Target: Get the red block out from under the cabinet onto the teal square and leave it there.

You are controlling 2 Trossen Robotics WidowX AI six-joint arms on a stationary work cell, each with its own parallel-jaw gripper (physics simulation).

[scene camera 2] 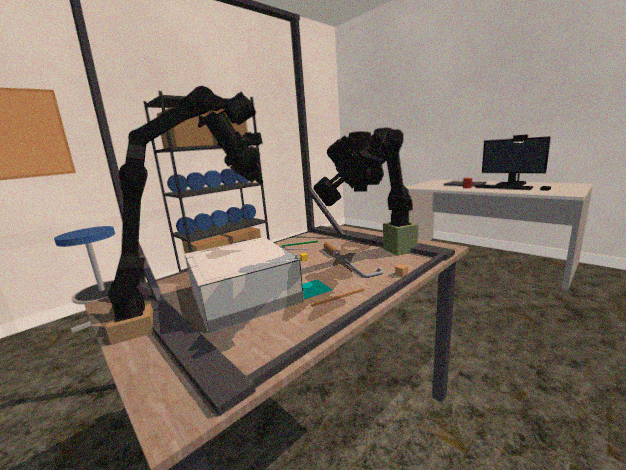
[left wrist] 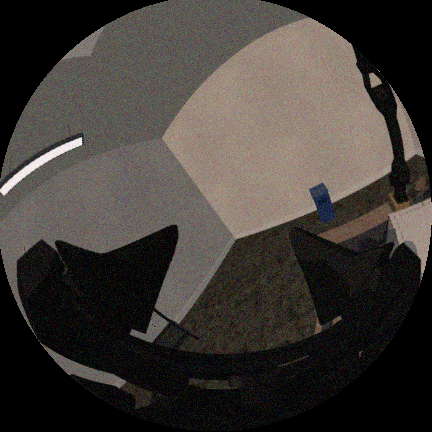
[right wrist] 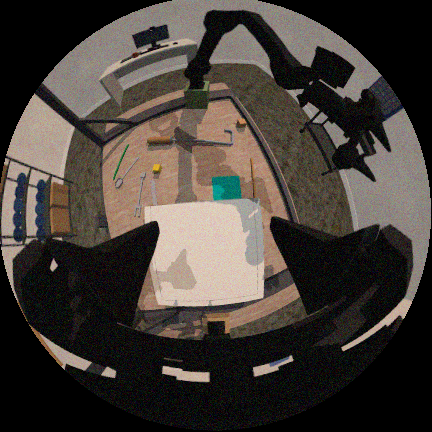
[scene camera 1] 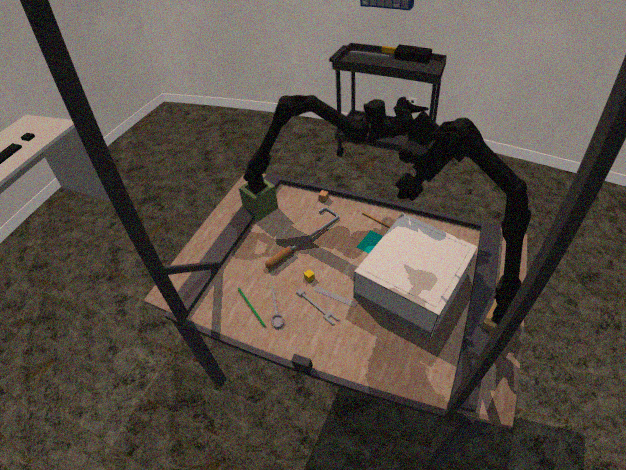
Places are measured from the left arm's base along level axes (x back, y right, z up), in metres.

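Pixels of known places: left gripper, between the fingertips: (scene camera 2: 342, 169) (left wrist: 237, 232) (right wrist: 382, 165); right gripper, between the fingertips: (scene camera 2: 257, 182) (right wrist: 214, 224); left arm's base, origin of its link: (scene camera 2: 400, 223) (right wrist: 196, 85) (scene camera 1: 256, 186); right arm's base, origin of its link: (scene camera 2: 130, 313) (right wrist: 215, 326).
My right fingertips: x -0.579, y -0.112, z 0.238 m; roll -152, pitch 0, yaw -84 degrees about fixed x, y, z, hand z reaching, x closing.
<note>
For each thing: its top centre in the pictures, then the offset to it from my right fingertips. "spot": a spot on its surface instead.
- white cabinet, centre of its top: (right wrist: 204, 258) (scene camera 1: 419, 258) (scene camera 2: 238, 256) dx -0.085, dy +0.011, dz -0.215 m
- teal square, a spot on its surface: (scene camera 2: 317, 289) (right wrist: 230, 185) (scene camera 1: 375, 239) spot: dx +0.139, dy -0.060, dz -0.350 m
- hooked rod with a wooden handle, a spot on its surface: (scene camera 1: 279, 258) (right wrist: 156, 140) spot: dx +0.306, dy +0.245, dz -0.323 m
- orange block, centre of its top: (scene camera 2: 401, 266) (scene camera 1: 323, 193) (right wrist: 241, 120) dx +0.433, dy -0.095, dz -0.321 m
- yellow block, centre of its top: (scene camera 1: 309, 273) (right wrist: 155, 166) (scene camera 2: 303, 254) dx +0.189, dy +0.219, dz -0.326 m
- thin brown stick, centre of its top: (scene camera 2: 338, 295) (scene camera 1: 381, 222) (right wrist: 253, 178) dx +0.175, dy -0.142, dz -0.344 m
- green stick, centre of its top: (scene camera 1: 250, 305) (right wrist: 119, 160) dx +0.239, dy +0.430, dz -0.344 m
The white cabinet (scene camera 1: 414, 247) (scene camera 2: 247, 285) (right wrist: 210, 250) sits on the table. The teal square (scene camera 1: 368, 241) (scene camera 2: 317, 289) (right wrist: 226, 188) lies flat beside it, with no block on it. The red block does not show in any view; the space under the cabinet is hidden. My right gripper (scene camera 1: 407, 172) (scene camera 2: 256, 157) (right wrist: 214, 224) is open and empty, high above the table, with the cabinet below it in the right wrist view. My left gripper (scene camera 1: 403, 118) (scene camera 2: 337, 182) (left wrist: 237, 232) (right wrist: 382, 165) is open and empty, raised high and facing the room's corner.
A hooked rod with a wooden handle (scene camera 1: 279, 258) (right wrist: 159, 141) lies on the table. An orange block (scene camera 1: 323, 195) (scene camera 2: 400, 270) (right wrist: 241, 122), a yellow block (scene camera 1: 308, 275) (scene camera 2: 303, 257) (right wrist: 156, 168), a thin brown stick (scene camera 2: 338, 297), a green stick (scene camera 1: 251, 307) and wrenches lie around.
</note>
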